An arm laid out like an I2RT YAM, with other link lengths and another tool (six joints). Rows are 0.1 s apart.
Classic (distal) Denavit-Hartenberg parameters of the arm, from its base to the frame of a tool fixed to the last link. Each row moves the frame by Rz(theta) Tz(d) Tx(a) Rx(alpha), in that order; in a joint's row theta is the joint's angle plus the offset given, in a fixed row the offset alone. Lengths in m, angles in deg.
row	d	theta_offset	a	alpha
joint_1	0.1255	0	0.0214	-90
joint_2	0	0	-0.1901	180
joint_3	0	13.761	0.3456	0
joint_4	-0.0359	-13.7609	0.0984	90
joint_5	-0.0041	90	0	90
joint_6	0.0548	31.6	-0.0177	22
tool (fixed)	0.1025	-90	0	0
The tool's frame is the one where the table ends.
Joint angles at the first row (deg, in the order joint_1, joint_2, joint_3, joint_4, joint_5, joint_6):
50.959, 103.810, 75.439, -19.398, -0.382, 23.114
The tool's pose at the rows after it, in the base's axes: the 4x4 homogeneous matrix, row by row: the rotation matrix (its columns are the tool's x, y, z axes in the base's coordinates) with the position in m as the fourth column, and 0 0 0 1 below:
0.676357, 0.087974, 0.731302, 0.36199; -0.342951, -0.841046, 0.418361, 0.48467; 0.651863, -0.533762, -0.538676, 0.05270; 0, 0, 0, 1
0.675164, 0.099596, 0.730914, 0.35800; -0.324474, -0.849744, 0.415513, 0.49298; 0.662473, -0.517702, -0.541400, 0.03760; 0, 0, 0, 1
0.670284, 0.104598, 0.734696, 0.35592; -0.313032, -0.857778, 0.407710, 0.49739; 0.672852, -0.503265, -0.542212, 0.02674; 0, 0, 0, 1
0.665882, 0.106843, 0.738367, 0.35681; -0.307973, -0.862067, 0.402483, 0.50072; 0.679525, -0.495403, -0.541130, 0.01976; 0, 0, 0, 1
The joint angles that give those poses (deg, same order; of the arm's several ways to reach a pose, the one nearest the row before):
52.052, 107.045, 76.882, -17.890, 0.994, 22.480
53.058, 110.038, 78.084, -16.688, 2.000, 22.196
53.713, 112.117, 78.894, -15.879, 3.071, 22.043
53.975, 113.908, 79.920, -15.288, 3.704, 21.911

